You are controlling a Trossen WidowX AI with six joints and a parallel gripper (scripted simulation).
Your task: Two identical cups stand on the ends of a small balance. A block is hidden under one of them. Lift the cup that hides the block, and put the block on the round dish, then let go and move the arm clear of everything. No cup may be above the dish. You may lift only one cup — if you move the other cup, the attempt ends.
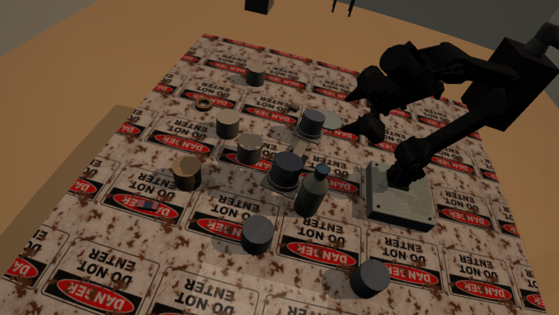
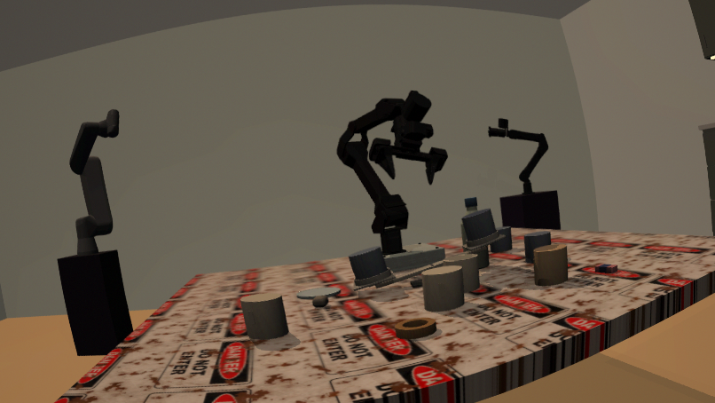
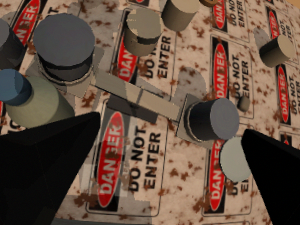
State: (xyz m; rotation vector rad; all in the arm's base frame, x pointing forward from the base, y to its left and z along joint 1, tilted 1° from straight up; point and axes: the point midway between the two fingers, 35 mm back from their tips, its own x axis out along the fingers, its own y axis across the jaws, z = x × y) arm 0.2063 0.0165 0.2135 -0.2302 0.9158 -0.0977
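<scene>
The green block is 190 mm below my gripper tip, 140 mm to the right of it and 60 mm ahead of it. From my gripper tip the other things lie so: round grey dish: 250 mm to the right, 220 mm below, 10 mm behind; small dark lump: 260 mm to the right, 220 mm below, 120 mm ahead; green bottle: 130 mm to the left, 110 mm below, 20 mm ahead.
</scene>
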